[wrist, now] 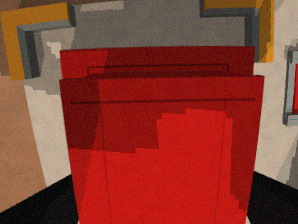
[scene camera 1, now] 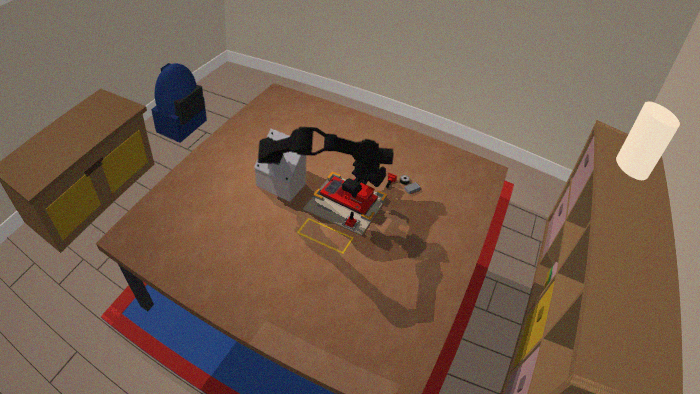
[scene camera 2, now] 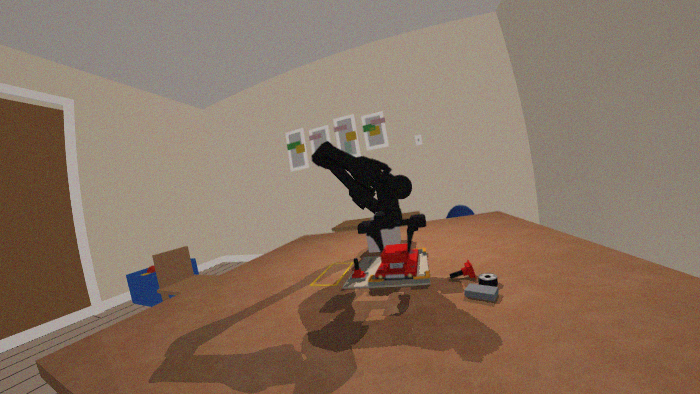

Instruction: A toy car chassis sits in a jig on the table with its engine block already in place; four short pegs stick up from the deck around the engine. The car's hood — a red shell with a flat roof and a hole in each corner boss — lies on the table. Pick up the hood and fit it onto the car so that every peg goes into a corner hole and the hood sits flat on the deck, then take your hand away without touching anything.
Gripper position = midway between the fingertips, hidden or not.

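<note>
Grey jig (scene camera 1: 318,205), (wrist: 38,38), (scene camera 2: 369,265). Red hood (wrist: 168,139), held by my gripper (scene camera 2: 396,253), (wrist: 161,180), (scene camera 1: 359,191).
</note>
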